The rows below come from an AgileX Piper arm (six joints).
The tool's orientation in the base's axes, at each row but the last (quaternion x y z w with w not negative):
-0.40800, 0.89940, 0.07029, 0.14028
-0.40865, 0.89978, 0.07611, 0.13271
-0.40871, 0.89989, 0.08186, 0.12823
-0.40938, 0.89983, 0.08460, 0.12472
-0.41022, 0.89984, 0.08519, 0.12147
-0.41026, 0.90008, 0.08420, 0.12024
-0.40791, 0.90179, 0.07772, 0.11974
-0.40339, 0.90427, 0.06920, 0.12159
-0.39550, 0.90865, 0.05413, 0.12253
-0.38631, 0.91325, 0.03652, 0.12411
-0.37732, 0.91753, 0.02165, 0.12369
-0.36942, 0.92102, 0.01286, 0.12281
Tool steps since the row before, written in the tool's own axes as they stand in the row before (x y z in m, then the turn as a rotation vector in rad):
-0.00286, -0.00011, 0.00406, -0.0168, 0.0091, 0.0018
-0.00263, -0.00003, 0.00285, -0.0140, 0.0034, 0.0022
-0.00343, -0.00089, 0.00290, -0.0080, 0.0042, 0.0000
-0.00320, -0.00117, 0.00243, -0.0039, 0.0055, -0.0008
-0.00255, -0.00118, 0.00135, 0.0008, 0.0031, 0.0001
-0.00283, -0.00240, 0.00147, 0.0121, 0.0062, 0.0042
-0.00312, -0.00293, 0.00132, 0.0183, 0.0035, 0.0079
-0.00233, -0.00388, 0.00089, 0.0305, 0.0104, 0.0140
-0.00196, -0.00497, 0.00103, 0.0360, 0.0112, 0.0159
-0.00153, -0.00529, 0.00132, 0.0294, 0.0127, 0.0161
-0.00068, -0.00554, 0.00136, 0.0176, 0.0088, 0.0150
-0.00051, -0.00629, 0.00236, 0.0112, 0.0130, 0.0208
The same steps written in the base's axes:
0.00267, 0.00295, -0.00298, 0.0040, 0.0184, 0.0036
0.00218, 0.00256, -0.00193, 0.0067, 0.0128, 0.0022
0.00332, 0.00260, -0.00178, 0.0019, 0.0085, 0.0026
0.00329, 0.00215, -0.00144, -0.0018, 0.0062, 0.0022
0.00271, 0.00141, -0.00062, -0.0028, 0.0015, -0.0002
0.00383, 0.00084, -0.00073, -0.0118, -0.0036, -0.0071
0.00440, 0.00063, -0.00052, -0.0131, -0.0090, -0.0125
0.00454, -0.00072, -0.00032, -0.0251, -0.0117, -0.0216
0.00511, -0.00180, -0.00048, -0.0290, -0.0147, -0.0249
0.00507, -0.00242, -0.00073, -0.0256, -0.0090, -0.0234
0.00462, -0.00331, -0.00085, -0.0150, -0.0038, -0.0193
0.00517, -0.00396, -0.00175, -0.0122, 0.0042, -0.0237

